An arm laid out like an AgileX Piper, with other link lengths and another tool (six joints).
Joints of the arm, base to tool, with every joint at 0 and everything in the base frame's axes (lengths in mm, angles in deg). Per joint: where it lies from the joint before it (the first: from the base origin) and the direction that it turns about. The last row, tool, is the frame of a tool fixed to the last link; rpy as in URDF.
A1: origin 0 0 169.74 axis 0 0 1
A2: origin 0 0 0 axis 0 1 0
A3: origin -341.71 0 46.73 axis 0 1 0
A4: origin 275.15 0 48.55 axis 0.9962 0 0.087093
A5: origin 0 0 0 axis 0 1 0
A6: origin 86.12 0 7.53 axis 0.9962 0 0.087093
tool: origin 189.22 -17 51.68 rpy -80.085 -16.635 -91.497
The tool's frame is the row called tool.
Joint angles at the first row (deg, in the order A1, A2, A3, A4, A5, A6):
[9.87 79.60 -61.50 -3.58 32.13 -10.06]
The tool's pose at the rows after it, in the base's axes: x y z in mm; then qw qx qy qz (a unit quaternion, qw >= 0):
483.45 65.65 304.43 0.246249 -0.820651 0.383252 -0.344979
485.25 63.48 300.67 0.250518 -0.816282 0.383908 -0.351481
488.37 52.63 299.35 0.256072 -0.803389 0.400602 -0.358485
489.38 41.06 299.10 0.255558 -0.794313 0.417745 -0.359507
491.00 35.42 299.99 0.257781 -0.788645 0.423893 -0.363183
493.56 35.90 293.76 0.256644 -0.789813 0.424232 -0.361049
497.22 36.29 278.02 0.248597 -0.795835 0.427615 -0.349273
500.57 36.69 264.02 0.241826 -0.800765 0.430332 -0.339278
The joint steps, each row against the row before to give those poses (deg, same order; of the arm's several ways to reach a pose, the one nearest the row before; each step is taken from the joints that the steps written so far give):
[-0.10 0.00 0.89 0.00 -2.15 0.00]
[-0.37 0.00 1.59 0.00 -2.58 0.08]
[-1.28 0.00 1.16 0.00 -2.24 1.43]
[-1.26 0.00 0.04 0.00 -0.07 1.18]
[-0.76 0.00 0.25 0.35 -0.79 0.05]
[0.00 0.76 0.32 0.00 -0.78 0.00]
[0.00 1.82 0.01 0.00 0.00 0.00]
[0.00 1.67 -0.01 0.00 -0.14 0.00]

